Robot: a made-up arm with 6 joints.
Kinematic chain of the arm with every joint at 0, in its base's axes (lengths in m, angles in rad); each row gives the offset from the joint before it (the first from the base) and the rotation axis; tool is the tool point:
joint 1: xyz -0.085 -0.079 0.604 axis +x
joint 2: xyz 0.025 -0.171 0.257 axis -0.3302 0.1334 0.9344
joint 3: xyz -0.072 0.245 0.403 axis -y
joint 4: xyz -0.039 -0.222 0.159 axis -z
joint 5: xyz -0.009 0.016 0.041 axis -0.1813 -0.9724 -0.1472
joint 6: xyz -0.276 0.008 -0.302 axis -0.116 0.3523 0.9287
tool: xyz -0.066 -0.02 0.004
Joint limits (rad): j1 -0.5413..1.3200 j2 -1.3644..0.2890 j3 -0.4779..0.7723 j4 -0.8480..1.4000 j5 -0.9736..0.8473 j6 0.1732..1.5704
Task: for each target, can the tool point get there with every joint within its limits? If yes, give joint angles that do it. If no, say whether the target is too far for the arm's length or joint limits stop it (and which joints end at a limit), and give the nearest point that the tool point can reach.
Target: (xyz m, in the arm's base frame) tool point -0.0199 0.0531 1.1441
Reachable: yes | joints -0.1042 -0.9159 0.5765 1.1874 0.0985 0.9020
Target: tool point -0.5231 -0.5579 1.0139
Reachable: yes | joints 0.9476 -1.0768 0.0743 -0.3084 -0.4085 1.2472
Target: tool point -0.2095 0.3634 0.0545
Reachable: no: joint limits stop it (at a limit: joint 1, joint 2, joint 3, joint 6) | nearest point -0.2702 0.3028 0.8315 | short by 0.782 m
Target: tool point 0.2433 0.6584 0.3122
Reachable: no: joint limits stop it (at a limit: joint 1, joint 2, joint 3, joint 6) | nearest point -0.0937 0.4176 0.9099 | short by 0.727 m
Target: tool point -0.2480 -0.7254 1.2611
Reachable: yes | joints 0.9704 -0.8656 -0.0928 0.8732 -0.7062 1.3231
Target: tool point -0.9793 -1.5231 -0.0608
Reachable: no: too far | nearest point -0.5370 -1.1170 0.3926 | short by 0.752 m
